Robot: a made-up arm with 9 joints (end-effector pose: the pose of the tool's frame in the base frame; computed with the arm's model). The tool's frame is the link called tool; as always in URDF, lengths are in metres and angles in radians.
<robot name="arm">
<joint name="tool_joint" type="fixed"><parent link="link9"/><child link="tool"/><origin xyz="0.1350 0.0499 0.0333" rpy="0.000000 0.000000 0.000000"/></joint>
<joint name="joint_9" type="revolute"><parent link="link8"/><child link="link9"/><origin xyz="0.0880 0.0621 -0.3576" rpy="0.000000 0.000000 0.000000"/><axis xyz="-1 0 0"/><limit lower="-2.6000" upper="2.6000"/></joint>
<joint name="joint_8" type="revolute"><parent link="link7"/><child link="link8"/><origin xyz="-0.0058 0.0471 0.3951" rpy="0.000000 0.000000 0.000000"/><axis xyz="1 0 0"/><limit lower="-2.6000" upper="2.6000"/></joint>
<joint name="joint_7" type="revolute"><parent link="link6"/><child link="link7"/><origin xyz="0.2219 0.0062 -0.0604" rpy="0.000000 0.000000 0.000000"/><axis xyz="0 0 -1"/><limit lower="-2.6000" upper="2.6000"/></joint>
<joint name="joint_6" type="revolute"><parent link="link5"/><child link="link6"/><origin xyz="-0.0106 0.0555 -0.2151" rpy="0.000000 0.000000 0.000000"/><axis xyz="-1 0 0"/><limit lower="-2.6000" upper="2.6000"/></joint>
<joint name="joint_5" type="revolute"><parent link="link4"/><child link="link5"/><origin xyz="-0.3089 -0.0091 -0.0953" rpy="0.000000 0.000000 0.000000"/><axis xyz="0 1 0"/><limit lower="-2.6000" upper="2.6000"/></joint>
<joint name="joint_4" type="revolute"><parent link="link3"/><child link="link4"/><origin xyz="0.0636 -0.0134 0.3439" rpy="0.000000 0.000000 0.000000"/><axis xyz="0 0 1"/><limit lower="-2.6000" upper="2.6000"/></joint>
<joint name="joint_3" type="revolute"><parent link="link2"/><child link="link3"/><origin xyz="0.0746 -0.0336 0.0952" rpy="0.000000 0.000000 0.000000"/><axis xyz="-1 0 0"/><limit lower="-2.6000" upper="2.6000"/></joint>
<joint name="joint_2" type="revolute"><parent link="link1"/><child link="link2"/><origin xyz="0.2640 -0.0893 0.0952" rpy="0.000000 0.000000 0.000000"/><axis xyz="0 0 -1"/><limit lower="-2.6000" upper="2.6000"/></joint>
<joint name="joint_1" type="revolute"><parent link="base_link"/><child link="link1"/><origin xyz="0.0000 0.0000 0.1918" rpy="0.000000 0.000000 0.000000"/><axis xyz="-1 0 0"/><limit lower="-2.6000" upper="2.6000"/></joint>
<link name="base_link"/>
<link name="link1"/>
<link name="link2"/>
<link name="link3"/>
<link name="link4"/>
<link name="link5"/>
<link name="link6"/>
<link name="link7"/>
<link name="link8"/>
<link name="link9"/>
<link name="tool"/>
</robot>
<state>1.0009 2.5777 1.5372 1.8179 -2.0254 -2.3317 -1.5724 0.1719 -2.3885</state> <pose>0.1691 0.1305 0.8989 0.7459 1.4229 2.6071</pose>
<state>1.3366 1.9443 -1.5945 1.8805 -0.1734 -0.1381 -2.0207 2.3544 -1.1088</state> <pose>-0.3978 -0.2959 0.1768 -0.1827 1.1986 -0.5978</pose>
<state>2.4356 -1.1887 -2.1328 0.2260 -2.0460 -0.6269 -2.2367 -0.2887 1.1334</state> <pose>0.6359 0.3172 0.3011 1.6316 2.0800 -1.4289</pose>
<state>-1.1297 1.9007 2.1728 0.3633 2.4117 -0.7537 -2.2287 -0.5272 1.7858</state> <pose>0.5122 0.0968 0.4336 0.2268 2.0592 0.9117</pose>
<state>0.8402 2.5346 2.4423 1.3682 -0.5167 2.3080 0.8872 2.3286 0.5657</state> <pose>0.2395 0.2398 -0.2577 -0.3975 0.8855 -0.5430</pose>
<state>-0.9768 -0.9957 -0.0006 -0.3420 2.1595 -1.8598 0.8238 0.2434 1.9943</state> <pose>-0.2905 -0.3182 -0.0611 -0.4346 2.3933 1.3627</pose>
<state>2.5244 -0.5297 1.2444 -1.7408 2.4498 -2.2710 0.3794 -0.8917 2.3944</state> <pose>0.3847 -0.8068 0.1493 -2.0324 0.5289 -1.3766</pose>
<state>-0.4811 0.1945 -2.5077 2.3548 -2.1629 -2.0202 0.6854 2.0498 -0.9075</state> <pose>0.8170 -0.5386 -0.6437 -1.2538 1.0973 1.7915</pose>
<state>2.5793 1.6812 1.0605 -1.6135 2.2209 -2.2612 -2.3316 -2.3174 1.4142</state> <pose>0.7708 -0.4313 0.3205 -1.9212 0.2456 2.2845</pose>
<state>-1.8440 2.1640 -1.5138 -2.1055 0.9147 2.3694 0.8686 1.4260 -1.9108</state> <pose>0.4353 -0.0888 -0.6328 0.3862 0.1286 1.4995</pose>
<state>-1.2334 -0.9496 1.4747 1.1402 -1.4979 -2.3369 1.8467 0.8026 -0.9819</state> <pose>-0.1780 0.1516 0.5600 1.2559 1.7201 0.0054</pose>
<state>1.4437 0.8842 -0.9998 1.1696 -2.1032 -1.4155 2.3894 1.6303 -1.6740</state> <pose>-0.0161 0.3635 1.2153 -2.1509 -0.6457 0.3264</pose>
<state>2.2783 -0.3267 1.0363 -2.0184 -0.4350 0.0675 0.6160 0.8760 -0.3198</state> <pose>0.4219 0.4144 -0.4205 -0.7685 -1.7657 2.1485</pose>
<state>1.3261 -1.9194 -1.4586 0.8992 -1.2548 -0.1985 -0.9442 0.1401 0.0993</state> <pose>0.7028 0.2797 0.4184 1.6130 0.0264 0.8663</pose>
